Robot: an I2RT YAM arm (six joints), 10 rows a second.
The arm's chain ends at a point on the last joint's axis. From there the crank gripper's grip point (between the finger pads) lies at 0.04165 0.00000 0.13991 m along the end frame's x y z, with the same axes.
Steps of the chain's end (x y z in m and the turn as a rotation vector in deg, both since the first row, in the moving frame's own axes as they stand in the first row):
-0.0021, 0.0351, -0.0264, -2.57, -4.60, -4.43
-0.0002, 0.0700, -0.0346, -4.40, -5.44, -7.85
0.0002, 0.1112, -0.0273, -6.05, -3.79, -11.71
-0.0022, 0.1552, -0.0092, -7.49, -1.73, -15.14
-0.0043, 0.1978, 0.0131, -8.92, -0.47, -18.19
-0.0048, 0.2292, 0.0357, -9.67, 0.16, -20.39
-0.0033, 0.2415, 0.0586, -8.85, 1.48, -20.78
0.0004, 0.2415, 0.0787, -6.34, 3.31, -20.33
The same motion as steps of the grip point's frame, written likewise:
-0.0133, 0.0387, -0.0236, -2.57, -4.60, -4.43
-0.0133, 0.0761, -0.0315, -4.40, -5.44, -7.85
-0.0084, 0.1185, -0.0252, -6.05, -3.79, -11.71
-0.0054, 0.1630, -0.0085, -7.49, -1.73, -15.14
-0.0041, 0.2064, 0.0128, -8.92, -0.47, -18.19
-0.0029, 0.2377, 0.0349, -9.67, 0.16, -20.39
0.0014, 0.2471, 0.0570, -8.85, 1.48, -20.78
0.0083, 0.2406, 0.0761, -6.34, 3.31, -20.33

